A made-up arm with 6 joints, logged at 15 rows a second.
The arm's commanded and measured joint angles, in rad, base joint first. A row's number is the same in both.
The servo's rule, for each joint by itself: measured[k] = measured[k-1] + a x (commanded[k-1-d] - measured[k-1]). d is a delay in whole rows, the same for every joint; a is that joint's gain. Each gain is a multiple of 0.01, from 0.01 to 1. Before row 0 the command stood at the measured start. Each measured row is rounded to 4 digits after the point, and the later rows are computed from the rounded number. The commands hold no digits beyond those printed.
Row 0, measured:
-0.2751 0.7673 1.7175 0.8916 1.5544 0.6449
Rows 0 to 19, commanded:
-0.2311 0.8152 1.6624 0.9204 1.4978 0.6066
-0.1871 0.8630 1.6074 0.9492 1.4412 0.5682
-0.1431 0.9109 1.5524 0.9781 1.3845 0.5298
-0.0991 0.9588 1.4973 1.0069 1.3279 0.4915
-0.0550 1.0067 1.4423 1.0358 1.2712 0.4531
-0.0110 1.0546 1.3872 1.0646 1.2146 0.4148
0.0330 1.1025 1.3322 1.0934 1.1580 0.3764
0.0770 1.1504 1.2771 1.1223 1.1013 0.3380
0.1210 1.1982 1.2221 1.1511 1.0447 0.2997
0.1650 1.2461 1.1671 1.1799 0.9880 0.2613
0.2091 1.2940 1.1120 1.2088 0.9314 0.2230
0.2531 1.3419 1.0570 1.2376 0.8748 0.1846
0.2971 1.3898 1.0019 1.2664 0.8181 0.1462
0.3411 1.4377 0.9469 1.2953 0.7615 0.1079
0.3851 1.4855 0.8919 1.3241 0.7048 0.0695
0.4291 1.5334 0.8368 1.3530 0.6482 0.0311
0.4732 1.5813 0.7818 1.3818 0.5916 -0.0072
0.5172 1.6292 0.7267 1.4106 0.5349 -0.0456
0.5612 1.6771 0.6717 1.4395 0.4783 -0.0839
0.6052 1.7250 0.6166 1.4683 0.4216 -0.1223
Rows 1 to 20, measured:
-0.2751 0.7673 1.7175 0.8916 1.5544 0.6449
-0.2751 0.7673 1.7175 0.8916 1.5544 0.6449
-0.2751 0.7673 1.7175 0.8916 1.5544 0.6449
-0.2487 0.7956 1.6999 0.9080 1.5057 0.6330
-0.2117 0.8354 1.6703 0.9315 1.4502 0.6129
-0.1705 0.8799 1.6326 0.9581 1.3937 0.5871
-0.1277 0.9265 1.5893 0.9859 1.3371 0.5575
-0.0841 0.9738 1.5423 1.0143 1.2804 0.5251
-0.0402 1.0215 1.4927 1.0430 1.2238 0.4909
0.0037 1.0693 1.4413 1.0717 1.1672 0.4554
0.0477 1.1171 1.3888 1.1005 1.1105 0.4190
0.0917 1.1649 1.3355 1.1293 1.0539 0.3820
0.1357 1.2128 1.2816 1.1581 0.9972 0.3446
0.1797 1.2607 1.2273 1.1870 0.9406 0.3069
0.2237 1.3086 1.1728 1.2158 0.8840 0.2690
0.2677 1.3565 1.1181 1.2446 0.8273 0.2309
0.3117 1.4044 1.0633 1.2735 0.7707 0.1928
0.3557 1.4522 1.0085 1.3023 0.7140 0.1546
0.3997 1.5001 0.9536 1.3312 0.6574 0.1163
0.4438 1.5480 0.8986 1.3600 0.6008 0.0780
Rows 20 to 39, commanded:
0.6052 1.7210 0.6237 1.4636 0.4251 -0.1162
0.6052 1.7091 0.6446 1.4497 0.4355 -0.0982
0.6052 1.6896 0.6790 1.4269 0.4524 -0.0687
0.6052 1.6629 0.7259 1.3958 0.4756 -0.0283
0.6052 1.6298 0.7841 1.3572 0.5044 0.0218
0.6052 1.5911 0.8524 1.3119 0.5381 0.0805
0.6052 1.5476 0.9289 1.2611 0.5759 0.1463
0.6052 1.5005 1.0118 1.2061 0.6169 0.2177
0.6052 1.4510 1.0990 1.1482 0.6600 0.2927
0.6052 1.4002 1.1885 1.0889 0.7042 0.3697
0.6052 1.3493 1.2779 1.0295 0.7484 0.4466
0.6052 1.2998 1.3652 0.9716 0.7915 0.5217
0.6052 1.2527 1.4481 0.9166 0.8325 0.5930
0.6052 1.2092 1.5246 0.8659 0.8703 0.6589
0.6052 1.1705 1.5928 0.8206 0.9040 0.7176
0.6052 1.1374 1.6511 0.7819 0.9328 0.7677
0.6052 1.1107 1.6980 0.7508 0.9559 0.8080
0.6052 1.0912 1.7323 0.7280 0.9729 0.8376
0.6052 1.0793 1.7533 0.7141 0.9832 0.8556
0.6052 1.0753 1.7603 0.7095 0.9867 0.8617
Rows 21 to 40, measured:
0.4878 1.5959 0.8436 1.3888 0.5441 0.0397
0.5318 1.6438 0.7886 1.4177 0.4875 0.0014
0.5758 1.6917 0.7336 1.4465 0.4308 -0.0369
0.5934 1.7090 0.6984 1.4562 0.4259 -0.0615
0.6005 1.7091 0.6812 1.4525 0.4342 -0.0729
0.6033 1.6976 0.6805 1.4379 0.4499 -0.0716
0.6044 1.6771 0.6950 1.4139 0.4720 -0.0582
0.6049 1.6492 0.7235 1.3816 0.4999 -0.0334
0.6051 1.6149 0.7647 1.3419 0.5328 0.0019
0.6052 1.5752 0.8172 1.2958 0.5699 0.0467
0.6052 1.5311 0.8795 1.2447 0.6103 0.0997
0.6052 1.4838 0.9497 1.1897 0.6530 0.1595
0.6052 1.4345 1.0261 1.1322 0.6970 0.2247
0.6052 1.3842 1.1067 1.0737 0.7412 0.2935
0.6052 1.3344 1.1894 1.0155 0.7845 0.3642
0.6052 1.2862 1.2722 0.9591 0.8258 0.4351
0.6052 1.2408 1.3530 0.9060 0.8641 0.5045
0.6052 1.1993 1.4297 0.8573 0.8984 0.5706
0.6052 1.1628 1.5005 0.8143 0.9280 0.6317
0.6052 1.1321 1.5637 0.7781 0.9520 0.6864

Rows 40 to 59, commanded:
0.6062 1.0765 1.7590 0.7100 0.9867 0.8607
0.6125 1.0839 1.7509 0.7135 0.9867 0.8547
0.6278 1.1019 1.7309 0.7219 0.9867 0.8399
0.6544 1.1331 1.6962 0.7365 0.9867 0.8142
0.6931 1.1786 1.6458 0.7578 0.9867 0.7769
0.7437 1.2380 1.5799 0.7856 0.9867 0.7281
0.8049 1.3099 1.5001 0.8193 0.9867 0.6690
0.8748 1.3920 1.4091 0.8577 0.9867 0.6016
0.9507 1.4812 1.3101 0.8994 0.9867 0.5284
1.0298 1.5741 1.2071 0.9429 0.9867 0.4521
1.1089 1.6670 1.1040 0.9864 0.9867 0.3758
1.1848 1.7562 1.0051 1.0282 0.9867 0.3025
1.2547 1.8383 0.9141 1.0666 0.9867 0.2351
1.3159 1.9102 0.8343 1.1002 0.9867 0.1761
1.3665 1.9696 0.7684 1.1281 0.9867 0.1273
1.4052 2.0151 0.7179 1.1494 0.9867 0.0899
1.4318 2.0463 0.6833 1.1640 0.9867 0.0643
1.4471 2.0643 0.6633 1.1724 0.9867 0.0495
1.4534 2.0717 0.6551 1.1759 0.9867 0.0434
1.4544 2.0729 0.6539 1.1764 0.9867 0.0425
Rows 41 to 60, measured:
0.6052 1.1080 1.6177 0.7495 0.9700 0.7333
0.6052 1.0911 1.6611 0.7293 0.9814 0.7712
0.6052 1.0818 1.6928 0.7180 0.9860 0.7993
0.6058 1.0787 1.7140 0.7134 0.9866 0.8183
0.6098 1.0818 1.7258 0.7135 0.9867 0.8296
0.6206 1.0937 1.7274 0.7183 0.9867 0.8328
0.6409 1.1169 1.7174 0.7287 0.9867 0.8270
0.6722 1.1533 1.6945 0.7453 0.9867 0.8115
0.7151 1.2033 1.6578 0.7683 0.9867 0.7856
0.7690 1.2662 1.6073 0.7974 0.9867 0.7495
0.8325 1.3404 1.5439 0.8318 0.9867 0.7037
0.9034 1.4235 1.4691 0.8703 0.9867 0.6494
0.9792 1.5124 1.3853 0.9117 0.9867 0.5882
1.0570 1.6036 1.2953 0.9543 0.9867 0.5224
1.1337 1.6936 1.2024 0.9964 0.9867 0.4542
1.2063 1.7790 1.1101 1.0364 0.9867 0.3863
1.2721 1.8564 1.0218 1.0728 0.9867 0.3211
1.3287 1.9232 0.9407 1.1043 0.9867 0.2610
1.3746 1.9774 0.8694 1.1300 0.9867 0.2080
1.4089 2.0181 0.8098 1.1494 0.9867 0.1635

